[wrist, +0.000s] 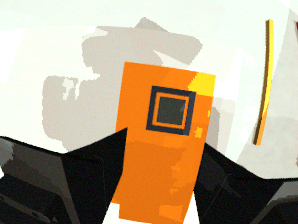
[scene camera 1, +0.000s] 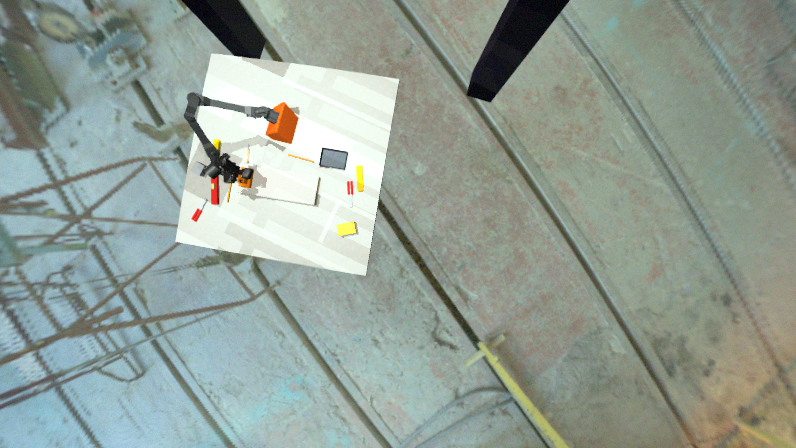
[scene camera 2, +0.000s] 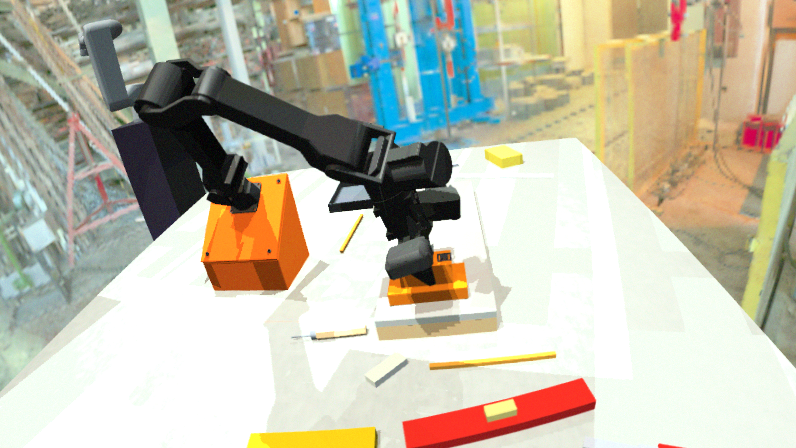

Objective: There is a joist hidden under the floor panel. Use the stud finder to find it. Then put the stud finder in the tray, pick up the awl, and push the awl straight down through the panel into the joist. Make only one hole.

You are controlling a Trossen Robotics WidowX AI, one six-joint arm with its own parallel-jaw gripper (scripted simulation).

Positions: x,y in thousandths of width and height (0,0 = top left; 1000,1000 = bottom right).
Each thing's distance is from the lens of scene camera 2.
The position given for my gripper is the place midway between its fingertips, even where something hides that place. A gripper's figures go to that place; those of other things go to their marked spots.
my gripper (scene camera 2: 543,617): 68 cm
stud finder (scene camera 2: 567,635): 66 cm
white block (scene camera 2: 473,840): 60 cm
pencil (scene camera 2: 684,794): 62 cm
